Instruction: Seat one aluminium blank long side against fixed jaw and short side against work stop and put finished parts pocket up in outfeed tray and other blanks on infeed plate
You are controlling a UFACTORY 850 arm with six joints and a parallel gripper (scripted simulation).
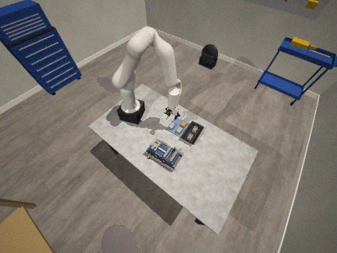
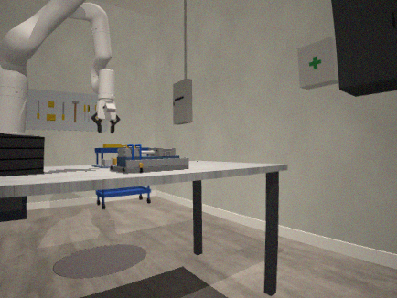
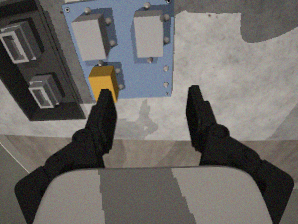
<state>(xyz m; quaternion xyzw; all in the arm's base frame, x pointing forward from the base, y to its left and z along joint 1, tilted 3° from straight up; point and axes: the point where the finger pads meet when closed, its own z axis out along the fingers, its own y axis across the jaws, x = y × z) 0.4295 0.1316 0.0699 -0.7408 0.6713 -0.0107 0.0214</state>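
Now: hand 170 mm above the grey aluminium blank. The rest, counted from my hand: blue vise body: 280 mm to the right, 160 mm below, 120 mm ahead; brass blank: 170 mm below, 100 mm to the left, 80 mm ahead.
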